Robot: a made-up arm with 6 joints.
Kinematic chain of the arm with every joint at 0, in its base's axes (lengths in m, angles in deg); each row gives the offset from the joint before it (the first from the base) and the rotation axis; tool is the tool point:
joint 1: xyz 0 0 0.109 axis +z
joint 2: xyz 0 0.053 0 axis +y
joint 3: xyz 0 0 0.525 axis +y
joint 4: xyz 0 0 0.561 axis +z
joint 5: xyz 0 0 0 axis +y
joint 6: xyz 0 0 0.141 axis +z
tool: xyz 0 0 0
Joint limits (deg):
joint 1: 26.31..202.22
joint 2: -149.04..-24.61
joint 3: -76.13..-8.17
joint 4: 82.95..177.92
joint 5: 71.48..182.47
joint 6: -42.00..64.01
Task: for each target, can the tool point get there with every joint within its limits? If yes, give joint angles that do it. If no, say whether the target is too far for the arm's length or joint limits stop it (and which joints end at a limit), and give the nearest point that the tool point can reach.
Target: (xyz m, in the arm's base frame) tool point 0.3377 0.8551 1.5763
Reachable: no: too far | nearest point 0.6319 0.1956 1.0233 | short by 0.910 m
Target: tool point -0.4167 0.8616 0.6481
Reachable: no: joint limits stop it (at a limit: joint 1, joint 2, joint 3, joint 4) | nearest point -0.4936 -0.0560 0.9988 | short by 0.985 m
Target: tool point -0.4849 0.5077 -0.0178
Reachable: no: joint limits stop it (at a limit: joint 1, joint 3) | nearest point -0.6479 -0.1494 -0.2823 | short by 0.727 m
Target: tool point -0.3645 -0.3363 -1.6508
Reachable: no: too far | nearest point -0.2781 -0.2565 -0.9529 | short by 0.708 m
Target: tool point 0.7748 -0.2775 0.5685
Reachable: yes | joints 172.54 -34.64 -47.25 109.93 113.54 5.25
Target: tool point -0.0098 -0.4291 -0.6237
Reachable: yes | joints 98.12 -125.66 -50.17 153.21 164.24 17.99
